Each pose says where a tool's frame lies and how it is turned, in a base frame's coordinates. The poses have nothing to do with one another.
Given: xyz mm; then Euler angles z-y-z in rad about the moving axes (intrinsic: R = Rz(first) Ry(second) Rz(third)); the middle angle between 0 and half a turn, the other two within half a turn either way.
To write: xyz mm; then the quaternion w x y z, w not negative. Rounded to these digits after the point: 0 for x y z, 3 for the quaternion.
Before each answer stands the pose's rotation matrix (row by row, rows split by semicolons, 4 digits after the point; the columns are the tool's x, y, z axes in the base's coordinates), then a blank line. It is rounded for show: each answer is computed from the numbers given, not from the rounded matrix.
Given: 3, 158, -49, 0.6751, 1.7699, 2.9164
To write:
0.0110 0.6437 0.7652; 0.2948 -0.7333 0.6126; 0.9555 0.2189 -0.1978

3, 158, -49, 0.141, -0.697, -0.337, -0.617
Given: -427, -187, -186, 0.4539, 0.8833, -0.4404
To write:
0.7028 -0.1535 0.6946; -0.1314 0.9316 0.3389; -0.6991 -0.3295 0.6346

-427, -187, -186, 0.904, -0.185, 0.385, 0.006
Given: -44, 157, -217, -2.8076, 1.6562, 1.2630
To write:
0.3368 0.0225 -0.9413; -0.8919 -0.3129 -0.3266; -0.3019 0.9495 -0.0853

-44, 157, -217, 0.484, 0.659, -0.330, -0.472
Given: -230, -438, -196, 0.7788, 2.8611, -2.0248
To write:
0.9312 -0.3066 0.1970; -0.3436 -0.9188 0.1945; 0.1214 -0.2488 -0.9609

-230, -438, -196, 0.114, -0.976, 0.167, -0.082
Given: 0, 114, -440, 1.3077, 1.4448, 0.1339
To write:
-0.0965 -0.9613 0.2580; 0.1550 0.2415 0.9579; -0.9832 0.1324 0.1257

0, 114, -440, 0.564, -0.366, 0.551, 0.495
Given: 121, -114, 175, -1.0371, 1.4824, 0.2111
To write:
0.2243 0.8324 0.5067; 0.0323 0.5134 -0.8576; -0.9740 0.2087 0.0883

121, -114, 175, 0.676, 0.395, 0.548, -0.296
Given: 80, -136, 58, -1.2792, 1.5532, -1.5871
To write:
-0.9577 -0.0106 0.2874; -0.2872 -0.0215 -0.9576; 0.0163 -0.9997 0.0176

80, -136, 58, 0.098, -0.107, 0.693, -0.707
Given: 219, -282, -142, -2.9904, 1.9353, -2.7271
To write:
-0.3832 0.0041 -0.9236; 0.3490 0.9265 -0.1407; 0.8552 -0.3763 -0.3565

219, -282, -142, 0.545, -0.108, -0.816, 0.158
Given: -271, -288, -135, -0.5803, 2.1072, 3.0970
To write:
0.4514 -0.5287 0.7188; -0.2426 -0.8480 -0.4713; 0.8587 0.0383 -0.5110

-271, -288, -135, 0.152, 0.838, -0.230, 0.471
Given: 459, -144, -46, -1.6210, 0.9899, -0.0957
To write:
-0.1228 0.9915 -0.0420; -0.5408 -0.1023 -0.8349; -0.8321 -0.0799 0.5488

459, -144, -46, 0.575, 0.328, 0.343, -0.666
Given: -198, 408, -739, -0.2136, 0.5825, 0.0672
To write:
0.8285 0.1567 0.5376; -0.1110 0.9870 -0.1166; -0.5489 0.0369 0.8351

-198, 408, -739, 0.955, 0.040, 0.284, -0.070
